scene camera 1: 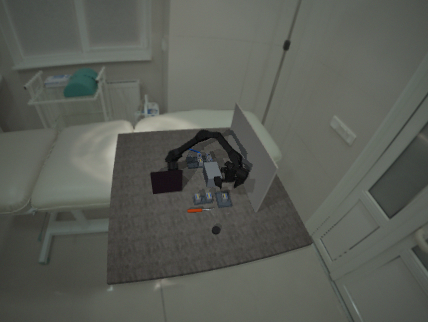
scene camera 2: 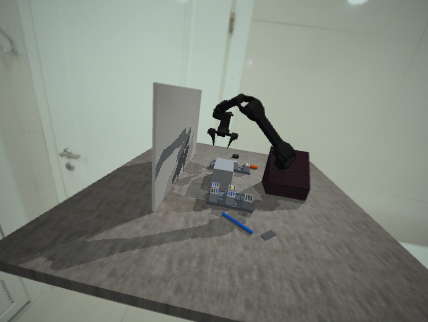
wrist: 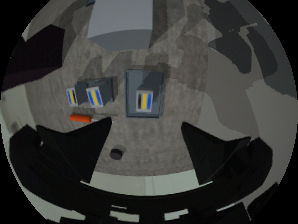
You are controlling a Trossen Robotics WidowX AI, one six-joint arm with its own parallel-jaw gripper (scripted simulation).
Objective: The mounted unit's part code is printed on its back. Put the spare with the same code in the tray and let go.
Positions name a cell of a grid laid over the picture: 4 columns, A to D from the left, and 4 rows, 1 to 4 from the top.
Labels:
A tall white panel (scene camera 2: B2) is 0.75 m from the lens.

